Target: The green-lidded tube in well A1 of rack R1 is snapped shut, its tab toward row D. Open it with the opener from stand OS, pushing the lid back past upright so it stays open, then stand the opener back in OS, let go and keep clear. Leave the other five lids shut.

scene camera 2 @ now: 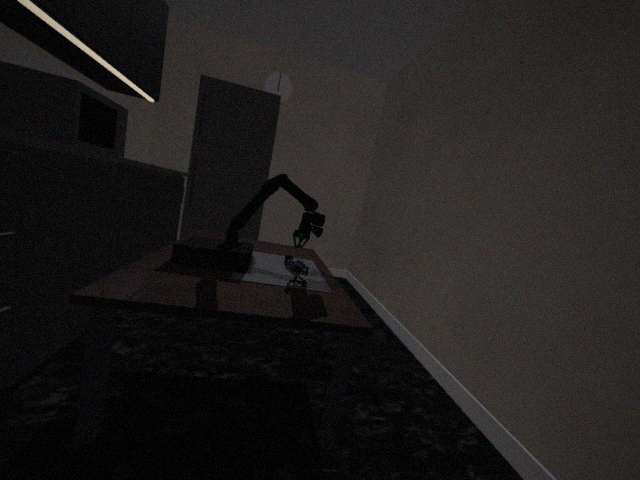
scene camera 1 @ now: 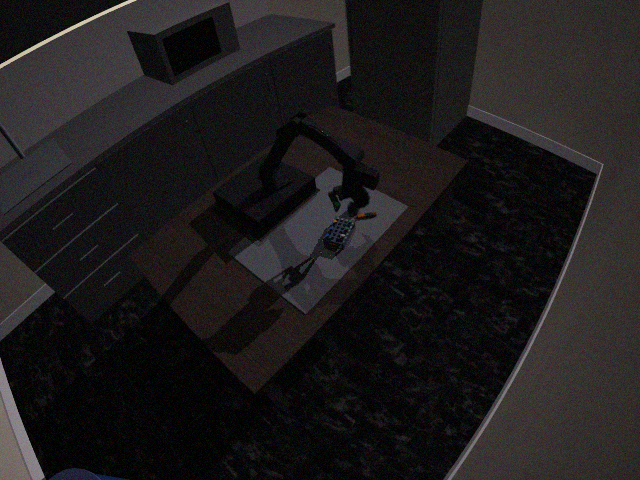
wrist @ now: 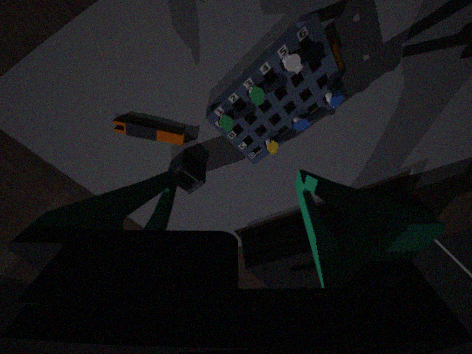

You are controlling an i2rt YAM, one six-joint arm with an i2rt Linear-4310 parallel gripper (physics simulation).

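Places are measured from the arm's base along level axes (x back, y left, z down), in metres.
Where they show: gripper, fingertip midpoint: (scene camera 2: pixel 298 248) (scene camera 1: pixel 346 207) (wrist: pixel 236 176); arm's base, link origin: (scene camera 2: pixel 230 245) (scene camera 1: pixel 271 188).
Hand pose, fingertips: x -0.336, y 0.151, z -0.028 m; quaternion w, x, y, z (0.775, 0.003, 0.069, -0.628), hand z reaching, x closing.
Note:
Each offset is from my fingertips to the top centre of the thing. Level surfaces: height alone.
The blue rack R1 {dy -0.061, dx -0.017, dz +0.065 m} (scene camera 1: pixel 338 232) (scene camera 2: pixel 296 266) (wrist: pixel 262 118) stands on the mat. The green lid at A1 {dy -0.001, dx -0.016, dz +0.065 m} (wrist: pixel 226 123) sits over its well much like the green lid at A3 {dy -0.035, dx -0.035, dz +0.065 m} (wrist: pixel 257 95); it looks down, but whether it is snapped is unclear. A white lid {dy -0.069, dx -0.054, dz +0.065 m} (wrist: pixel 292 63) is at row A, and a yellow lid {dy -0.046, dx +0.025, dz +0.065 m} (wrist: pixel 272 146) and two blue lids (wrist: pixel 301 124) (wrist: pixel 336 99) are along row D. The orange and dark opener {dy +0.093, dx -0.013, dz +0.098 m} (scene camera 1: pixel 366 215) (wrist: pixel 155 134) appears to lie on its side, outside the dark stand OS {dy +0.069, dx +0.047, dz +0.067 m} (wrist: pixel 189 167). My gripper (scene camera 1: pixel 345 206) (scene camera 2: pixel 298 245) (wrist: pixel 236 176) is wide open and empty, above the mat.
The pale mat {dz +0.107 m} (scene camera 1: pixel 258 258) (wrist: pixel 100 65) lies on the brown table {dz +0.109 m} (scene camera 1: pixel 248 351) (scene camera 2: pixel 155 294). The stand is near the left finger in the wrist view. The arm's dark base block (scene camera 1: pixel 237 201) (scene camera 2: pixel 206 258) is at the mat's side. The room is dim, with strong shadows.

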